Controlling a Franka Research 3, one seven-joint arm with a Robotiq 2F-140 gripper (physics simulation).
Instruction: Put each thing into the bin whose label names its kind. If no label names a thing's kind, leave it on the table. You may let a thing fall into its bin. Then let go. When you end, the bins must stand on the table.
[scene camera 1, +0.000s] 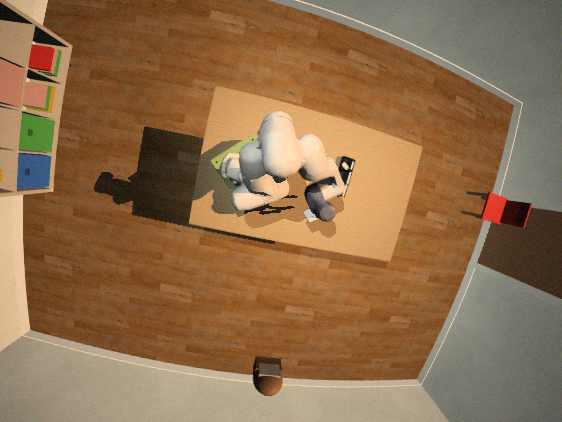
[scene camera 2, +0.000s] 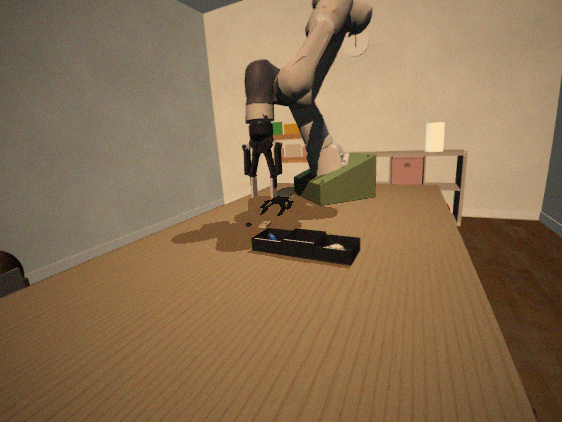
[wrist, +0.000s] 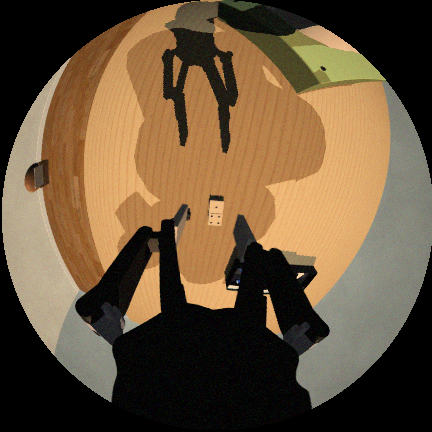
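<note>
A light domino with black pips (scene camera 2: 265, 225) (wrist: 216, 212) lies flat on the table. A small dark object (scene camera 2: 248, 224) (wrist: 188, 214) lies beside it, partly behind a finger in the wrist view. My gripper (scene camera 2: 264, 195) (wrist: 210, 218) is partly open and empty, pointing down above the domino; the wrist hides it in scene camera 1. The joined black bins (scene camera 1: 346, 176) (scene camera 2: 305, 251) stand on the table. Blue batteries (scene camera 2: 271, 237) (wrist: 238, 281) lie in one end compartment, and another domino (scene camera 1: 345, 166) (scene camera 2: 335, 247) lies in the other end compartment. The bin labels are unreadable here.
The green wedge base (scene camera 1: 230, 151) (scene camera 2: 350, 182) (wrist: 345, 62) carries the arm at one end of the table (scene camera 1: 380, 200) (scene camera 2: 300, 325). The bins are close to one finger's side in the wrist view. The arm's shadow covers the table around the domino.
</note>
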